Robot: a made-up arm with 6 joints. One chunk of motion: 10 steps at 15 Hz.
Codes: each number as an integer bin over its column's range. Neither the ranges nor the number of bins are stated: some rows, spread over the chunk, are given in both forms.
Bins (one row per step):
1: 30 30 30 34 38 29
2: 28 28 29 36 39 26
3: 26 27 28 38 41 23
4: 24 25 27 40 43 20
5: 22 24 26 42 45 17
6: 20 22 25 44 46 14
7: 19 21 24 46 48 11
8: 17 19 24 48 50 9
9: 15 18 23 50 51 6
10: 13 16 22 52 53 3
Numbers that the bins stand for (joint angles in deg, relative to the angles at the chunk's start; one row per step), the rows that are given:
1: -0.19 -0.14 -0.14 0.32 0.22 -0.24
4: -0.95 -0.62 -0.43 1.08 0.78 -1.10
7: -1.59 -1.00 -0.71 1.84 1.33 -1.95
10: -2.35 -1.48 -0.90 2.60 1.89 -2.71
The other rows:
2: -0.44 -0.33 -0.24 0.57 0.33 -0.52
3: -0.70 -0.43 -0.33 0.83 0.56 -0.81
5: -1.21 -0.71 -0.52 1.33 1.00 -1.38
6: -1.46 -0.90 -0.62 1.59 1.11 -1.67
8: -1.84 -1.19 -0.71 2.10 1.56 -2.14
9: -2.10 -1.29 -0.81 2.35 1.67 -2.43

